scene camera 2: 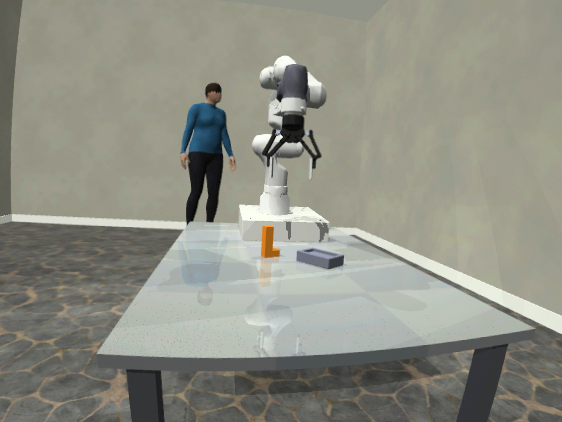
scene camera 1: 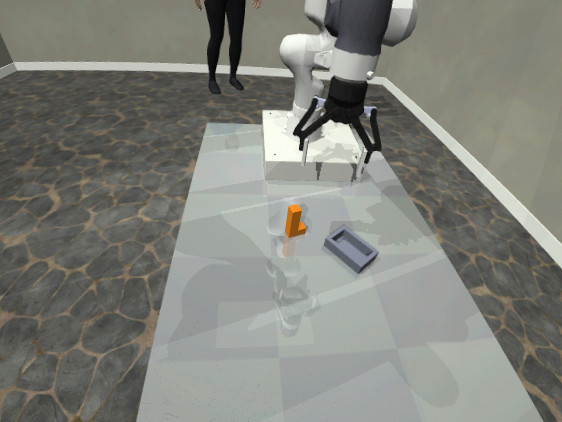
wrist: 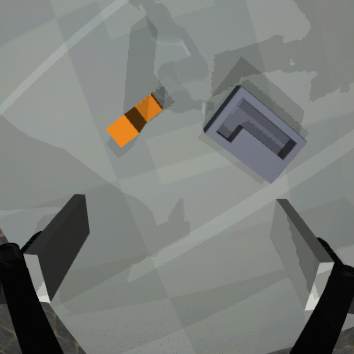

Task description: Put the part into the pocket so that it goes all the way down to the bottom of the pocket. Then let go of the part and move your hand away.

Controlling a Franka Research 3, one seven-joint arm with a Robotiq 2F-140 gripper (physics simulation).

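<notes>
The orange L-shaped part (scene camera 1: pixel 293 221) (scene camera 2: pixel 268 242) (wrist: pixel 122 131) stands upright on the table, its long arm up and its short foot low, pointing right in the scene views. The grey-blue block (scene camera 1: pixel 341 255) (scene camera 2: pixel 311 258) (wrist: pixel 257 154) lies flat on the table, to the right of the part and apart from it. Its L-shaped pocket (wrist: pixel 265 127) opens upward and is empty. My gripper (scene camera 1: pixel 331 171) (scene camera 2: pixel 291 177) (wrist: pixel 179 216) is wide open and empty, high above the table on the robot-base side of both. In the wrist view both lie beyond the fingertips.
The glossy table (scene camera 1: pixel 240 380) (scene camera 2: pixel 310 320) carries faint reflections and shadows. The white robot base (scene camera 1: pixel 280 170) (scene camera 2: pixel 255 231) stands at its far end. A person (scene camera 1: pixel 216 40) (scene camera 2: pixel 206 130) stands on the floor behind the table, left of the arm.
</notes>
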